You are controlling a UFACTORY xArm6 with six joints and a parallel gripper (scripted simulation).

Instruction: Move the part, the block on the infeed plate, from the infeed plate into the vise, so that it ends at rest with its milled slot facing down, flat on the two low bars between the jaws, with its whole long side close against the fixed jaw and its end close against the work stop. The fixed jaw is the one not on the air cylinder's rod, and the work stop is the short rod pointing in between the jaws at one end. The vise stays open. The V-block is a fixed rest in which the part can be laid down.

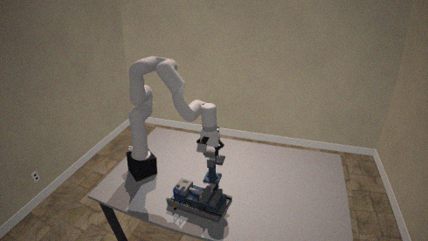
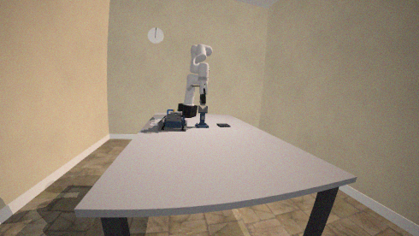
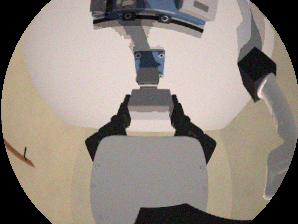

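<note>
Right now the part is 1 cm to the left of my hand and 1 cm below it. Also, from my hand: vise: 1 cm behind, 20 cm to the right, 16 cm below; then dark infeed plate: 1 cm behind, 19 cm to the left, 19 cm below.
</note>
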